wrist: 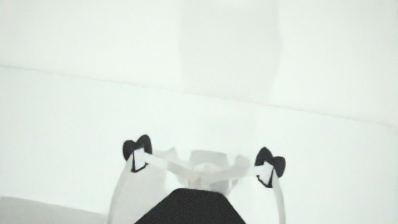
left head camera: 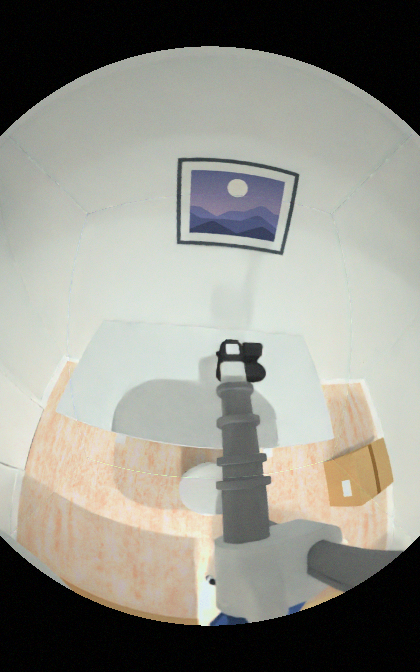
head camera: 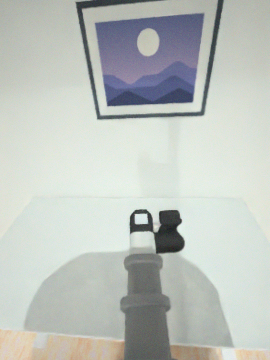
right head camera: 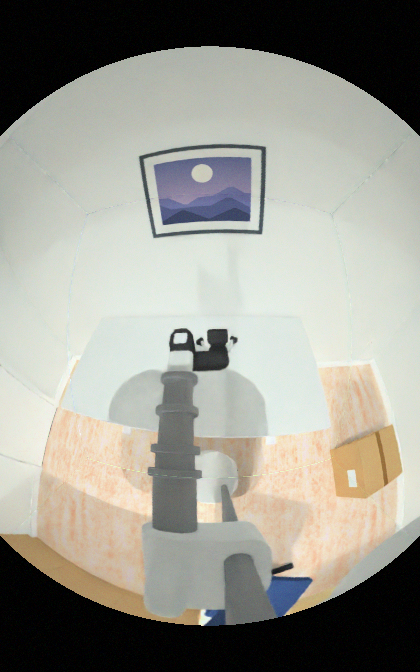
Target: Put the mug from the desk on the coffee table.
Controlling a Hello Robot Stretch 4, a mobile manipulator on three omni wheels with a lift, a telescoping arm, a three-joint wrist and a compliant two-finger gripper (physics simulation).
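Frame: origin at the robot's base, x ahead, y left, z up, level; metres.
Where they show: gripper, fingertip midpoint: [wrist: 203, 153].
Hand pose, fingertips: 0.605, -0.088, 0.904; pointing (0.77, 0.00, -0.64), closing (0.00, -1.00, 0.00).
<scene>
After its pixels a point has its place, as x, y, z.
The desk [head camera: 65, 235] {0.701, 0.453, 0.693} [left head camera: 135, 355] [right head camera: 120, 350] [wrist: 60, 125] {0.793, 0.307, 0.693} has a pale top and stands against the wall. My gripper [right head camera: 217, 341] [wrist: 203, 153] {0.605, -0.088, 0.904} is over the desk, with its two black fingertips wide apart. In the wrist view it faces the line where the desk top meets the wall. Faint pale and grey shapes show between and behind its fingers; I cannot tell whether part of the mug is among them. The mug cannot be made out in the head views, where the wrist hides part of the desk. I cannot make out the coffee table.
A cardboard box [left head camera: 357, 477] [right head camera: 367, 465] is on the floor right of the desk. A pale round disc [left head camera: 200, 487] [right head camera: 220, 472] shows low before the desk. A blue item [right head camera: 292, 592] is near the bottom of the right head view. A framed picture [head camera: 150, 65] {0.985, -0.075, 1.480} hangs above the desk.
</scene>
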